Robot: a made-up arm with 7 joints. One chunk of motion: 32 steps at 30 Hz.
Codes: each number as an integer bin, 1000 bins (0 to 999) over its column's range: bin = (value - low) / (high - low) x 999, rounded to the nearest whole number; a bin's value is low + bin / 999 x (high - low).
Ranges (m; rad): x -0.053..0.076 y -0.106..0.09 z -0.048..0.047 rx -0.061..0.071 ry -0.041..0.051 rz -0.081..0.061
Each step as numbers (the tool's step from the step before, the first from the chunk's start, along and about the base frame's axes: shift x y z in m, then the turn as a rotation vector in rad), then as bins.
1 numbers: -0.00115 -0.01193 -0.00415 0.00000 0.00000 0.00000
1 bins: 402 479 461 462 445 570
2 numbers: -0.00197 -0.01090 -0.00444 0.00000 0.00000 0.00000
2 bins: 395 485 458 462 445 570
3 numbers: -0.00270 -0.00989 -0.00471 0.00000 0.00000 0.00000
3 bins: 390 490 455 462 445 570
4 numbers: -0.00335 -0.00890 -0.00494 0.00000 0.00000 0.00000
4 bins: 384 495 453 462 445 570
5 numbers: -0.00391 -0.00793 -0.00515 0.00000 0.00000 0.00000
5 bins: 380 500 451 462 445 570
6 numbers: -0.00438 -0.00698 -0.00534 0.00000 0.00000 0.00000
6 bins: 377 505 449 462 445 570
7 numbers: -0.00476 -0.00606 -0.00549 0.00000 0.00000 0.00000
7 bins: 374 509 447 462 445 570
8 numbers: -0.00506 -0.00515 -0.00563 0.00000 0.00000 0.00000
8 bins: 371 514 446 462 445 570
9 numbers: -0.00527 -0.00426 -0.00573 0.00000 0.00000 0.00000
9 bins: 370 519 445 462 445 570
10 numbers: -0.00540 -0.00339 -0.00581 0.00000 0.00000 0.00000
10 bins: 369 523 444 462 445 570
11 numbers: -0.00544 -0.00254 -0.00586 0.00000 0.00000 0.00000
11 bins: 368 527 443 462 445 570
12 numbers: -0.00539 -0.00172 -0.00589 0.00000 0.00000 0.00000
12 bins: 369 532 443 462 445 570
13 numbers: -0.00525 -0.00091 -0.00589 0.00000 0.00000 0.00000
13 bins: 370 536 443 462 445 570
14 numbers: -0.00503 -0.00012 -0.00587 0.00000 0.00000 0.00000
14 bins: 371 540 443 462 445 570
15 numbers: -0.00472 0.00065 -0.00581 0.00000 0.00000 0.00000
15 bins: 374 544 444 462 445 570
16 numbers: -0.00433 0.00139 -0.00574 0.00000 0.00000 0.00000
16 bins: 377 547 444 462 445 570
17 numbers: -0.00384 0.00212 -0.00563 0.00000 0.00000 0.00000
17 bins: 381 551 446 462 445 570
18 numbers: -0.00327 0.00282 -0.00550 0.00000 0.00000 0.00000
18 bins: 385 555 447 462 445 570
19 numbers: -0.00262 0.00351 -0.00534 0.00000 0.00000 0.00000
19 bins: 390 558 449 462 445 570
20 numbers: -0.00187 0.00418 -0.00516 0.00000 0.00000 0.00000
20 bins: 396 562 450 462 445 570
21 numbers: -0.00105 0.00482 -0.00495 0.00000 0.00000 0.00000
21 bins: 402 565 453 462 445 570
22 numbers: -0.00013 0.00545 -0.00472 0.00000 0.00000 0.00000
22 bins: 409 568 455 462 445 570
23 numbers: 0.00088 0.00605 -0.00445 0.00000 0.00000 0.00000
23 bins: 417 571 458 462 445 570
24 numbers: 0.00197 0.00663 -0.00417 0.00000 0.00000 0.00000
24 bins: 426 574 461 462 445 570
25 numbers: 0.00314 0.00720 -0.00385 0.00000 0.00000 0.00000
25 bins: 435 577 464 462 445 570
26 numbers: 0.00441 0.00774 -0.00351 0.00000 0.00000 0.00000
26 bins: 445 580 468 462 445 570
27 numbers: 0.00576 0.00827 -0.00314 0.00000 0.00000 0.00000
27 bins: 455 582 472 462 445 570
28 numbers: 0.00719 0.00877 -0.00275 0.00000 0.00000 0.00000
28 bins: 466 585 476 462 445 570
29 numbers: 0.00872 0.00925 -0.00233 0.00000 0.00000 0.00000
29 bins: 478 587 480 462 445 570
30 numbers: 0.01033 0.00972 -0.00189 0.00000 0.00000 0.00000
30 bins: 490 590 485 462 445 570
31 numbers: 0.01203 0.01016 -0.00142 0.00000 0.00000 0.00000
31 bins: 504 592 490 462 445 570
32 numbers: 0.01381 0.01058 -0.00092 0.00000 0.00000 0.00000
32 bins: 517 594 495 462 445 570
